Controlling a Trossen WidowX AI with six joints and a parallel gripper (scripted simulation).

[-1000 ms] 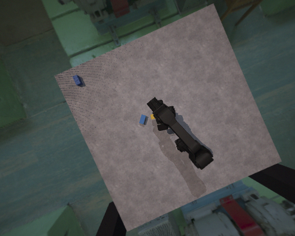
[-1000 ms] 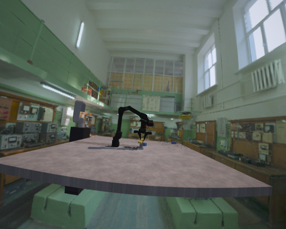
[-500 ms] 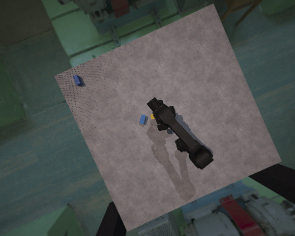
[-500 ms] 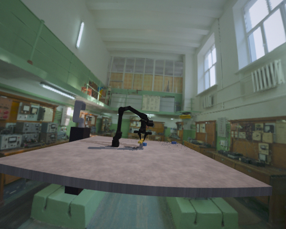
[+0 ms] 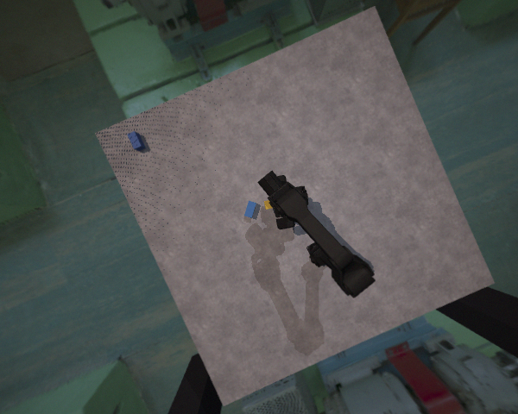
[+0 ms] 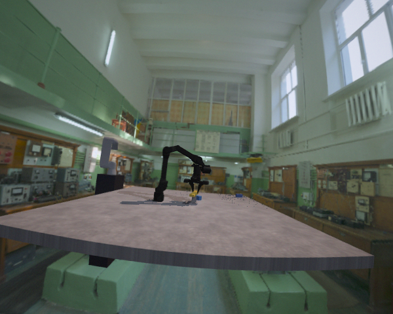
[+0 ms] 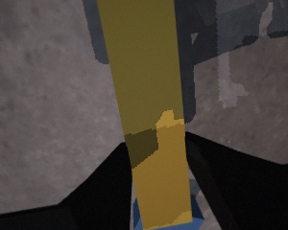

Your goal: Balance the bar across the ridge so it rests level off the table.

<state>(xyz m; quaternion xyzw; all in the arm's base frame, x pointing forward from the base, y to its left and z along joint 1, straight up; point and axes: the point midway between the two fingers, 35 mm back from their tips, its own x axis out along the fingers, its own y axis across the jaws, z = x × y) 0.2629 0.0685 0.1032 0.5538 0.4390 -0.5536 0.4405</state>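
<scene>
My gripper tip is 1 cm past the yellow bar and 3 cm to the left of it.
</scene>
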